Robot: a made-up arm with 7 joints. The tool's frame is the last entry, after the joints.
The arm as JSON. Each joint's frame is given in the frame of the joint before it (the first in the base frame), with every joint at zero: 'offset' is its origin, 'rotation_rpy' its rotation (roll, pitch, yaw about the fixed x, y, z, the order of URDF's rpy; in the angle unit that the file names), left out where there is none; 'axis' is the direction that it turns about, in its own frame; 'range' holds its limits. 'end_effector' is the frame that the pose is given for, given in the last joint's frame.
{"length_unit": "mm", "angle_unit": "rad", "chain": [
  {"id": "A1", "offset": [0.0, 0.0, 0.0], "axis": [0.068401, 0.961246, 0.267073], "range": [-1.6, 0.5]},
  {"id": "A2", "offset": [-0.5, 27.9, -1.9], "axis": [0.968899, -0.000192, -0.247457], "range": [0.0, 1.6]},
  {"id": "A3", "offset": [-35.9, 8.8, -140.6], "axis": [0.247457, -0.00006, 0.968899], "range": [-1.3, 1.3]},
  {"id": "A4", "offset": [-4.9, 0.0, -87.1], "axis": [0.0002, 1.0, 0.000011], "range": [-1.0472, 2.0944]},
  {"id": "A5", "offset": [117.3, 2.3, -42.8], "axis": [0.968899, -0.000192, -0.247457], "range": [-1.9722, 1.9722]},
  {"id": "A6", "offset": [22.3, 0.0, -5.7], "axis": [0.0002, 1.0, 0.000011], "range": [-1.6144, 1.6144]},
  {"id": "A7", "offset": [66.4, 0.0, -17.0], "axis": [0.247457, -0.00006, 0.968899], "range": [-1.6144, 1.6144]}
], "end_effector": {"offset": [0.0, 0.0, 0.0], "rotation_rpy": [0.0, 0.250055, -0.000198]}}
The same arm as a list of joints. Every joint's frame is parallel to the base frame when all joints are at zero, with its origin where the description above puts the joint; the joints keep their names.
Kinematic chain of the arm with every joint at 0, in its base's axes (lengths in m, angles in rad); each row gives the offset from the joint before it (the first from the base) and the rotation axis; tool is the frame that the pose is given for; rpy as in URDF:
A1: xyz 0 0 0 axis 0.068403 0.961235 0.26711
A2: xyz -0.0005 0.0279 -0.0019 axis 0.968889 -0.0002 -0.247497
A3: xyz -0.0359 0.0088 -0.1406 axis 0.247497 -0.0001 0.968889
A4: xyz -0.0049 0 -0.0871 axis 0.0002 1 0
A5: xyz 0.1173 0.0023 -0.0428 axis 0.968889 -0.0002 -0.247497
A6: xyz 0.0223 0 -0.0057 axis 0.0002 1 0
A7: xyz 0.0664 0 -0.017 axis 0.247497 -0.0001 0.968889
tool: xyz 0 0 0 rpy 0 0.2501 -0.0002
Joint limits (rad, base to tool): -1.6..0.5 0..1.6 -1.3..1.3 -1.0472..2.0944 -1.9722..1.9722 -1.6144..1.6144 -1.6144..1.6144

